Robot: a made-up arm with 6 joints.
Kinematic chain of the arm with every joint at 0, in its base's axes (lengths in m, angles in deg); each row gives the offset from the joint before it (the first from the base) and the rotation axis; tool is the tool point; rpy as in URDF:
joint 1: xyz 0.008 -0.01 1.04 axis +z
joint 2: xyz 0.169 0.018 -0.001 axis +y
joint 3: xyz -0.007 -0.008 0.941 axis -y
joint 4: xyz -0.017 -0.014 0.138 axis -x
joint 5: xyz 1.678 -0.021 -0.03 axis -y
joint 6: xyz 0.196 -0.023 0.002 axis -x
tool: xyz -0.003 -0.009 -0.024 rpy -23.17 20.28 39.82
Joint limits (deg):
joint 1: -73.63..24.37
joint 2: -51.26..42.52
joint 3: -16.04..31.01
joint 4: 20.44..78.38
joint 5: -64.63..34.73
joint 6: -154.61..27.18
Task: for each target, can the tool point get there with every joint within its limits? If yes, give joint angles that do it. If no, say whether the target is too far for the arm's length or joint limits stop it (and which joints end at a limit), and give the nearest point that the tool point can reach.
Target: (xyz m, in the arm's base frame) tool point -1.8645 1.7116 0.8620
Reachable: no: joint limits stop it (at a limit: joint 2, joint 3, joint 4, joint 5) | nearest point -0.3867 0.3529 3.3527 | short by 3.199 m
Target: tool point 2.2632 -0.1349 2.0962
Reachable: yes | joints -2.17 14.92 14.58 26.77 16.11 -28.99
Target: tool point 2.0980 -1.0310 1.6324
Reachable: yes | joints -21.74 26.84 18.18 38.24 -56.88 10.33
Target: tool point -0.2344 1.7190 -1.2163
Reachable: no: joint limits stop it (at a limit: joint 1, joint 2, joint 3, joint 4) | nearest point 1.5778 0.6023 0.2165 | short by 2.566 m
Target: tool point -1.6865 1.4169 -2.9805
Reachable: no: too far | nearest point 1.5679 0.5953 0.2240 | short by 4.641 m
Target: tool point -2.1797 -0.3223 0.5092
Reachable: no: joint limits stop it (at a limit: joint 1, joint 2, joint 3, joint 5) | nearest point 0.3178 -1.6905 0.2678 | short by 2.858 m
